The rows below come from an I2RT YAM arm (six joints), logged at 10 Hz.
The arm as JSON. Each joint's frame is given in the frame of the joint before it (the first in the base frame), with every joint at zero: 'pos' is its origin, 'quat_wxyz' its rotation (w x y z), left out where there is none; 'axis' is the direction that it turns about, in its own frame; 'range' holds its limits. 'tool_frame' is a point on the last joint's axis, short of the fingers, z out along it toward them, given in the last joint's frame.
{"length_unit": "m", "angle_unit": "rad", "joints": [
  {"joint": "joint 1", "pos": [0.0, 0.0, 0.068], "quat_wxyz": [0.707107, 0.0, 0.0, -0.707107], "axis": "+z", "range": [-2.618, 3.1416]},
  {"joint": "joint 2", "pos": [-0.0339, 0.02, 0.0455], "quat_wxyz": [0.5, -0.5, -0.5, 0.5], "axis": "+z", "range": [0.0, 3.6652]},
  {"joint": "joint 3", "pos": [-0.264, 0.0, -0.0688], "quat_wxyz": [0.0, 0.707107, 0.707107, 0.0], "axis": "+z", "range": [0.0, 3.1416]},
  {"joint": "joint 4", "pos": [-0.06, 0.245, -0.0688], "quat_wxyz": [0.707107, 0.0, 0.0, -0.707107], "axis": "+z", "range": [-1.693, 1.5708]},
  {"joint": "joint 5", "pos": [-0.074, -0.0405, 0.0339], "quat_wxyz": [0.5, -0.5, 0.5, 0.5], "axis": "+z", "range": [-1.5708, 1.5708]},
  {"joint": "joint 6", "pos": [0.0, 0.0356, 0.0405], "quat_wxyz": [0.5, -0.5, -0.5, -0.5], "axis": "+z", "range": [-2.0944, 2.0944]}
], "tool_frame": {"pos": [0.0, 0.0, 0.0]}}
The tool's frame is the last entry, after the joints.
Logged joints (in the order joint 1, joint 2, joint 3, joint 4, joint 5, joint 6), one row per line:
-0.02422 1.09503 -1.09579 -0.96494 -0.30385 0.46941
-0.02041 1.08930 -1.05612 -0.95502 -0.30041 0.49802
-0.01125 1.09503 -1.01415 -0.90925 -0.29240 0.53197
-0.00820 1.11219 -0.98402 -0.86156 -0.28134 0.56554
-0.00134 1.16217 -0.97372 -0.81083 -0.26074 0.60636
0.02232 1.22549 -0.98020 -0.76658 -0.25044 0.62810
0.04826 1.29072 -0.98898 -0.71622 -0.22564 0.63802
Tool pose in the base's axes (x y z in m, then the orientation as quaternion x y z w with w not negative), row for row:
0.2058 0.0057 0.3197 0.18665 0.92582 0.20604 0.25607
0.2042 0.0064 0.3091 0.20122 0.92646 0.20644 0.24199
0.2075 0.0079 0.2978 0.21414 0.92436 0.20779 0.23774
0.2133 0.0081 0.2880 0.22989 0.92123 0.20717 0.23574
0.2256 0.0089 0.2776 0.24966 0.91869 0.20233 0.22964
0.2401 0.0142 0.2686 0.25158 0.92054 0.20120 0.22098
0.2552 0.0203 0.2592 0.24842 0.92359 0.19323 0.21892
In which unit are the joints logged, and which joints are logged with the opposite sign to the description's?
The joints are logged in radians. Opposite sign: joint 3.
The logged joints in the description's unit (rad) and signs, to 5 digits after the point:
-0.02422 1.09503 1.09579 -0.96494 -0.30385 0.46941
-0.02041 1.08930 1.05612 -0.95502 -0.30041 0.49802
-0.01125 1.09503 1.01415 -0.90925 -0.29240 0.53197
-0.00820 1.11219 0.98402 -0.86156 -0.28134 0.56554
-0.00134 1.16217 0.97372 -0.81083 -0.26074 0.60636
0.02232 1.22549 0.98020 -0.76658 -0.25044 0.62810
0.04826 1.29072 0.98898 -0.71622 -0.22564 0.63802

